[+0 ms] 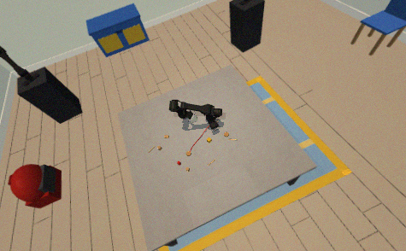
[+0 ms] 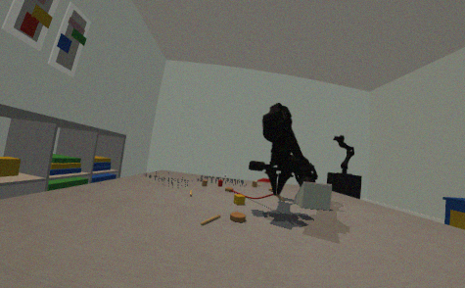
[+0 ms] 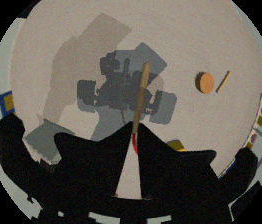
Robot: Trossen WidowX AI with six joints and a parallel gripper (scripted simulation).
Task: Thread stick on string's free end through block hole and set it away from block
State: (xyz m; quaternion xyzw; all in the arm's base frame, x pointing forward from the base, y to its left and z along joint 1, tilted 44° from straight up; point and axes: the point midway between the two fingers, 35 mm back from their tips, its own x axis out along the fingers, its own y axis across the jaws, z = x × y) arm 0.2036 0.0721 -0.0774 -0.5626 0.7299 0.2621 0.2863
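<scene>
The yellow wooden block lies 10 cm ahead of my gripper tip, 9 cm to the right of it and 4 cm below it. The rest, counted from my gripper tip: small red piece (14 cm ahead, 40 cm to the right, 4 cm below).
</scene>
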